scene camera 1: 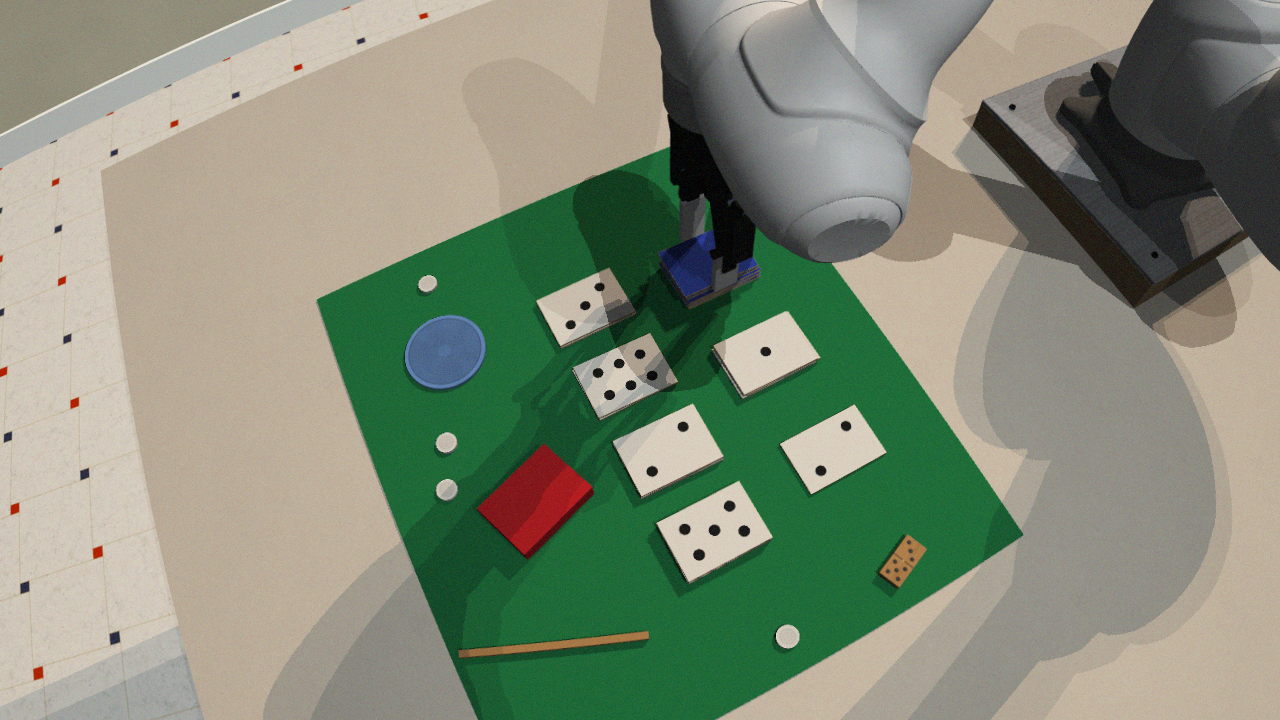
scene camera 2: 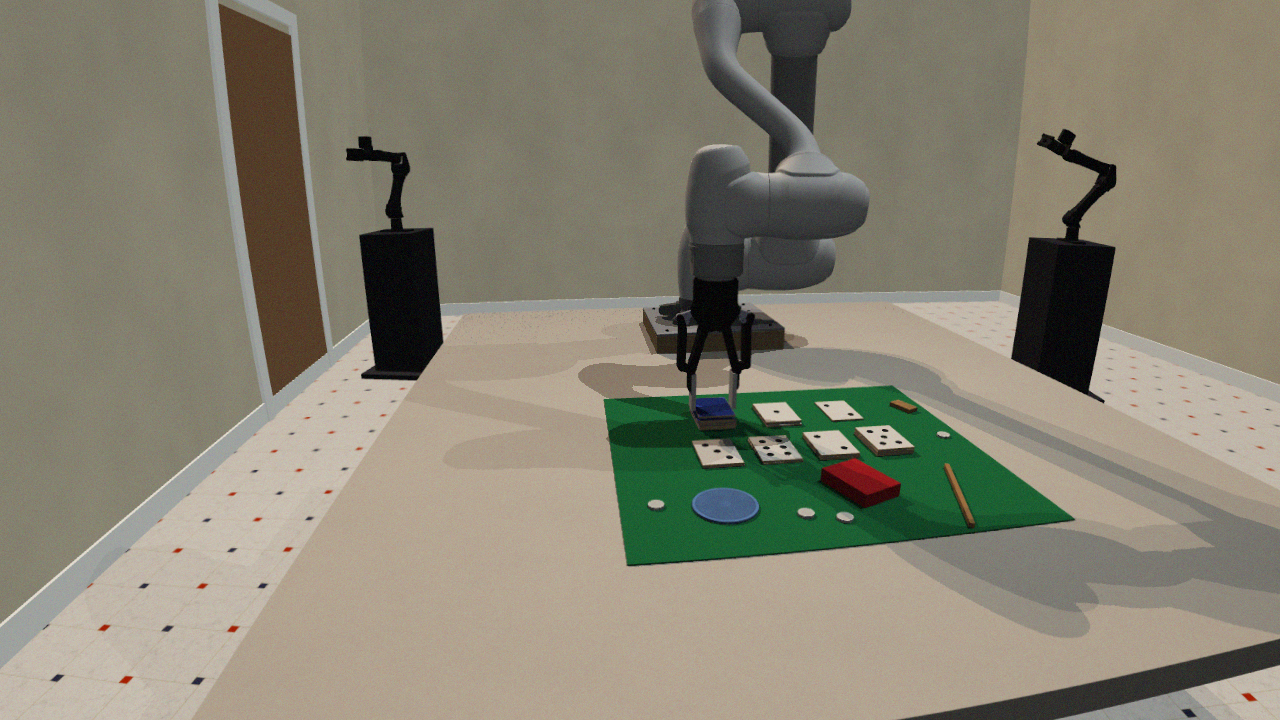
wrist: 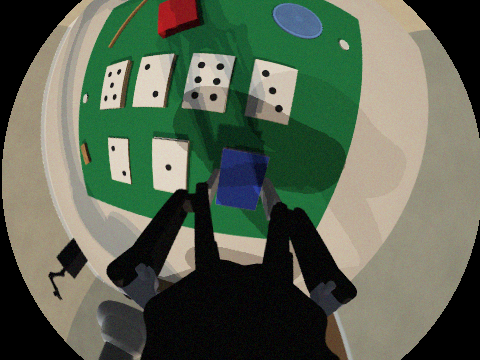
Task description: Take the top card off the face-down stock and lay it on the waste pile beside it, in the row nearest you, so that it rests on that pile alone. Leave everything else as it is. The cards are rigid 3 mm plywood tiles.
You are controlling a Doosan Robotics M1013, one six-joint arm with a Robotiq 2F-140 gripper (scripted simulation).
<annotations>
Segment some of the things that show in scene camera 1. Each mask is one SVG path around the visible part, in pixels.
The gripper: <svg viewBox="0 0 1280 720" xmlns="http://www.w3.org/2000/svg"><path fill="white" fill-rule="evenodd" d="M667 115L670 128L670 181L674 186L680 186L678 196L681 199L679 200L679 238L684 242L704 233L707 199L711 207L716 247L709 251L713 259L711 287L716 292L736 283L739 263L753 256L756 226L745 214L734 196L732 199L732 193L720 174L703 135L693 133L681 127Z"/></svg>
A wooden stick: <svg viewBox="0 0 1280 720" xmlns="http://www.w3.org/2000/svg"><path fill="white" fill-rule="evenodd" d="M649 633L644 631L564 641L458 650L459 658L463 659L572 649L649 640Z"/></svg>
</annotations>
